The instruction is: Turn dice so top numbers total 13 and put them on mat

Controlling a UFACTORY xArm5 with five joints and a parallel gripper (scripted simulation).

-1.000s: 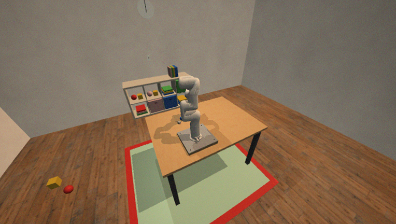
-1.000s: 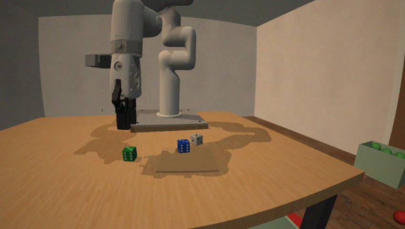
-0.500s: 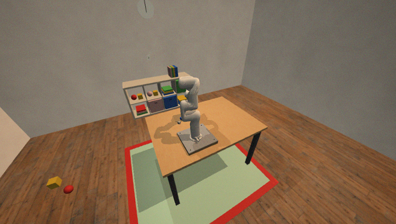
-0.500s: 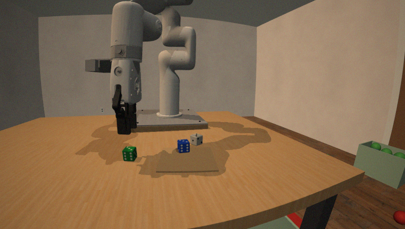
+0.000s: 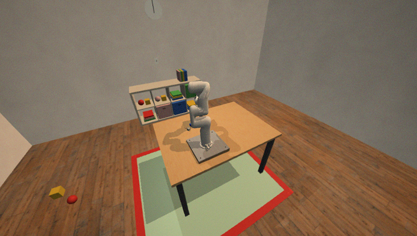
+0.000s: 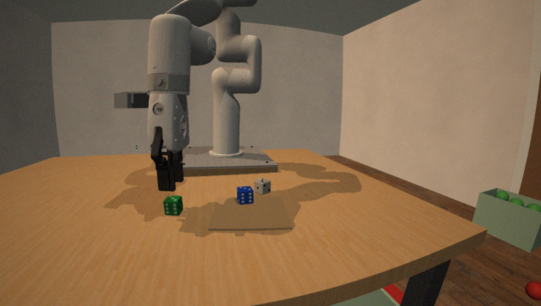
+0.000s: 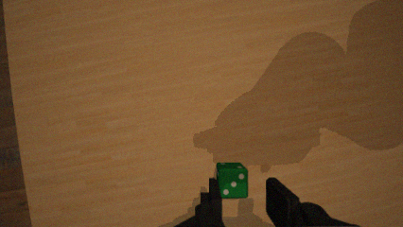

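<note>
My hand is 60 mm above the green die. From my hand the other things lie so: blue die (140 mm to the left, 50 mm below, 30 mm behind); then white die (190 mm to the left, 90 mm behind, 60 mm below); then tan mat (150 mm to the left, 70 mm below, 20 mm ahead).
</note>
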